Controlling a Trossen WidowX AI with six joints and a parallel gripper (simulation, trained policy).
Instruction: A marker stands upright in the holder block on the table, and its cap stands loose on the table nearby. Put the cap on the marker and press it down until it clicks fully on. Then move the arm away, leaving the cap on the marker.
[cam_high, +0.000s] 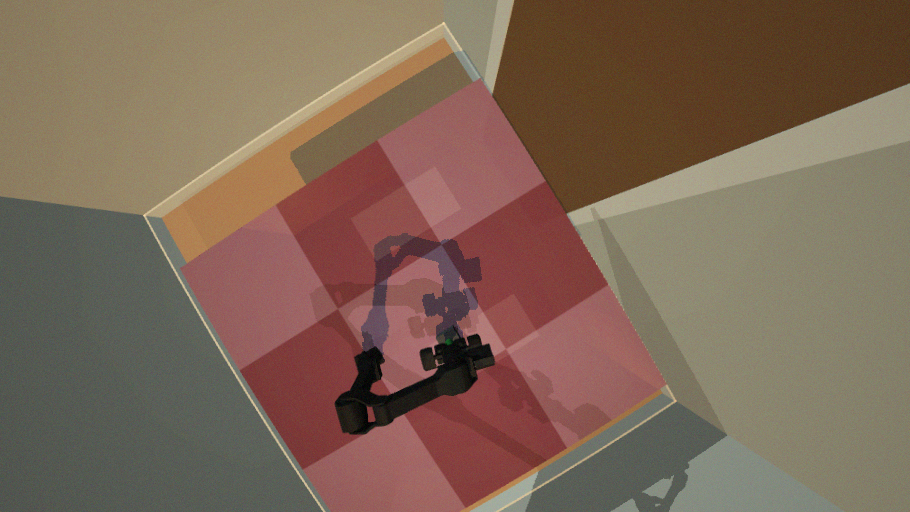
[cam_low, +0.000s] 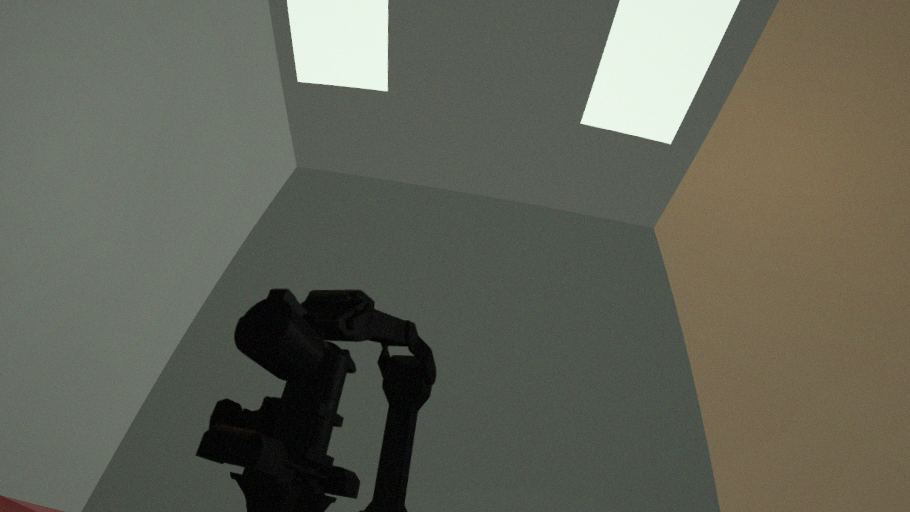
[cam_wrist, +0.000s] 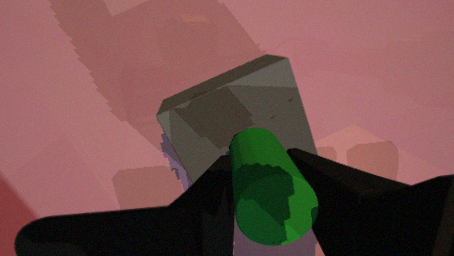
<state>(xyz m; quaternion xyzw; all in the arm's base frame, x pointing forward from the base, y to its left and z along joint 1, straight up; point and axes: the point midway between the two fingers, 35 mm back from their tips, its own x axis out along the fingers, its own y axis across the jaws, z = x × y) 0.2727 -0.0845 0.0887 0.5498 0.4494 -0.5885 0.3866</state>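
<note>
My gripper tip is now 10 mm below the green cap.
</note>
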